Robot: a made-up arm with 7 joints. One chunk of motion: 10 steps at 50 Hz.
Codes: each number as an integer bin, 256 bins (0 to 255) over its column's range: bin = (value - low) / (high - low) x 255, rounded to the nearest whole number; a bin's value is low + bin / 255 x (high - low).
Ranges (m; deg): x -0.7..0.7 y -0.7..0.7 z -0.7..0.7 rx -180..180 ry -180..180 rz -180..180
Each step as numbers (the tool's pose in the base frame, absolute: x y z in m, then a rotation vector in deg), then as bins.
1 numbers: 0.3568 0.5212 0.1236 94.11 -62.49 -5.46
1 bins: 192 222 150 194 83 124
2 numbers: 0.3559 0.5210 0.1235 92.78 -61.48 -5.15
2 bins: 192 222 150 193 84 124
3 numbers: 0.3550 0.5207 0.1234 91.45 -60.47 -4.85
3 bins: 192 222 150 192 85 124
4 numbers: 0.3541 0.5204 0.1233 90.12 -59.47 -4.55
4 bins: 192 222 150 191 85 124
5 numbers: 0.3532 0.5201 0.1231 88.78 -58.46 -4.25
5 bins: 192 222 150 190 86 124
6 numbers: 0.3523 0.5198 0.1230 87.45 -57.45 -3.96
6 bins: 192 222 150 189 87 125
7 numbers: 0.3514 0.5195 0.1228 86.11 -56.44 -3.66
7 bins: 192 222 150 188 88 125
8 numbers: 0.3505 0.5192 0.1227 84.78 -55.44 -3.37
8 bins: 191 222 150 188 88 125
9 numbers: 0.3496 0.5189 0.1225 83.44 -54.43 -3.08
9 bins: 191 222 150 187 89 125
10 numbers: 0.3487 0.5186 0.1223 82.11 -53.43 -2.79
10 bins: 191 222 150 186 90 126
